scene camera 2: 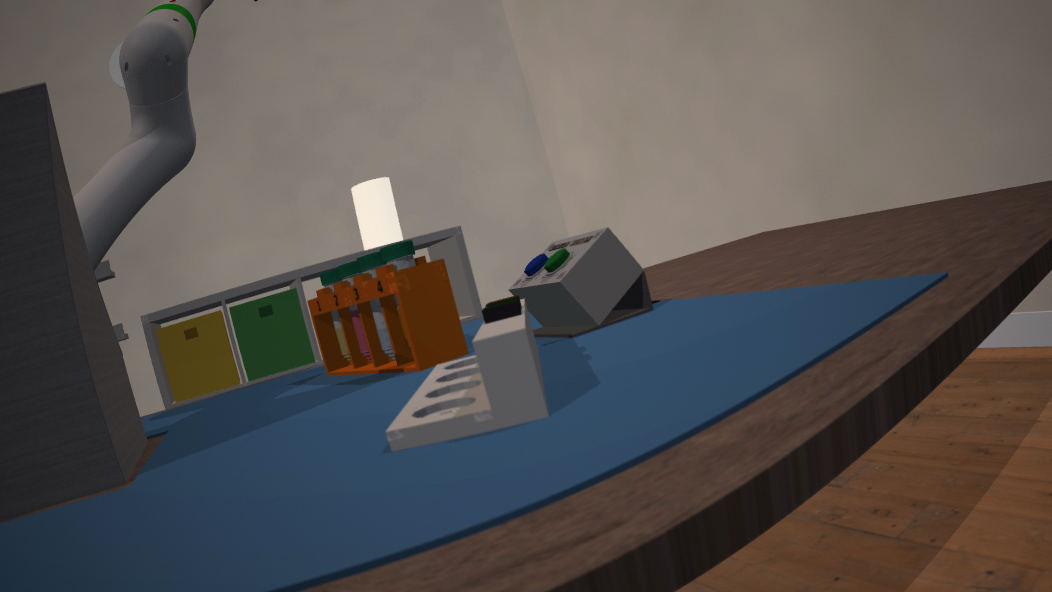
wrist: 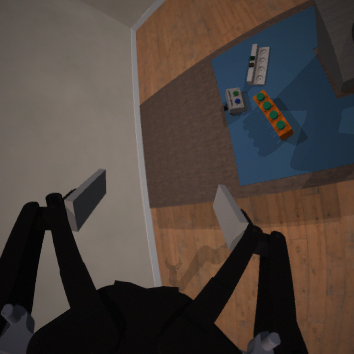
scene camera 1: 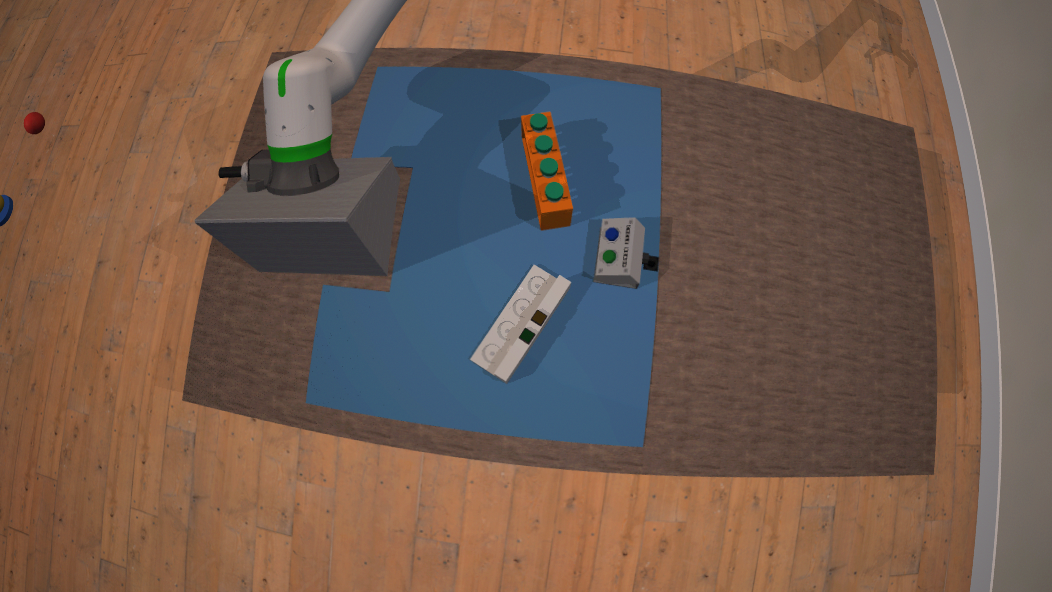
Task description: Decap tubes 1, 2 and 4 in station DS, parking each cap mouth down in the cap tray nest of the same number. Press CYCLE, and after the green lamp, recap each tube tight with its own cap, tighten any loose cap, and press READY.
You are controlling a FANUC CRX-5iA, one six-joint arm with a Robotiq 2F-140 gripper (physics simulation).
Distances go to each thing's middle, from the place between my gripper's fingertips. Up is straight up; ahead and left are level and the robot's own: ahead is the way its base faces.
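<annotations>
There is the grey button box (scene camera 2: 580,284), and I see it a little ahead of my hand, far to the right of it and far below it.
</annotations>
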